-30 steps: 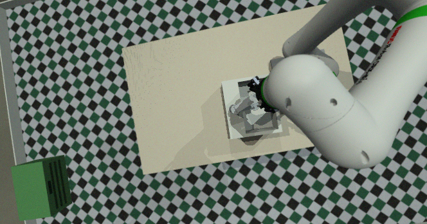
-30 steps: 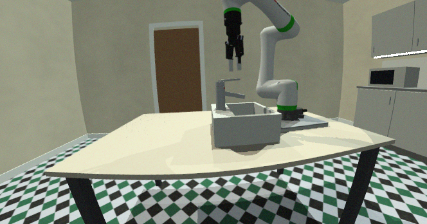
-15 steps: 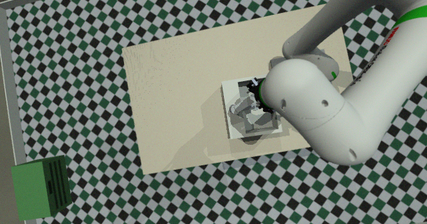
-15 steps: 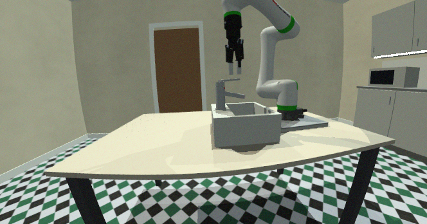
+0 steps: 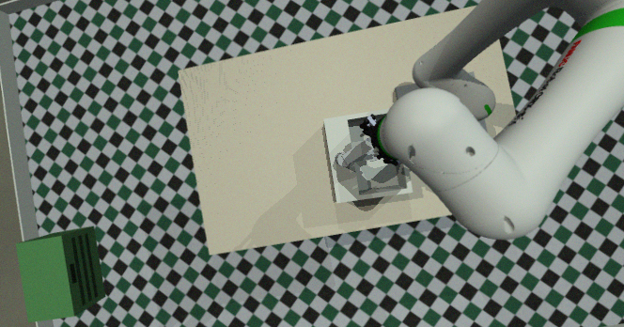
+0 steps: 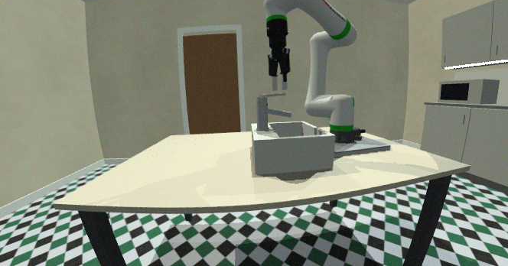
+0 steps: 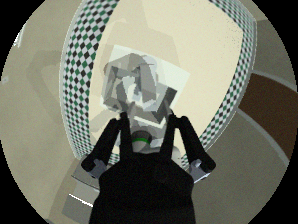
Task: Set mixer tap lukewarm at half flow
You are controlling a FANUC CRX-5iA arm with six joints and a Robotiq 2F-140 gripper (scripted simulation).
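Right now the lever is 30 mm ahead of my hand, 10 mm to the left of it and 50 mm below it. Round my hand: grey mixer tap 60 mm ahead, 20 mm to the left, 100 mm below; sink basin 30 mm behind, 40 mm to the left, 290 mm below.
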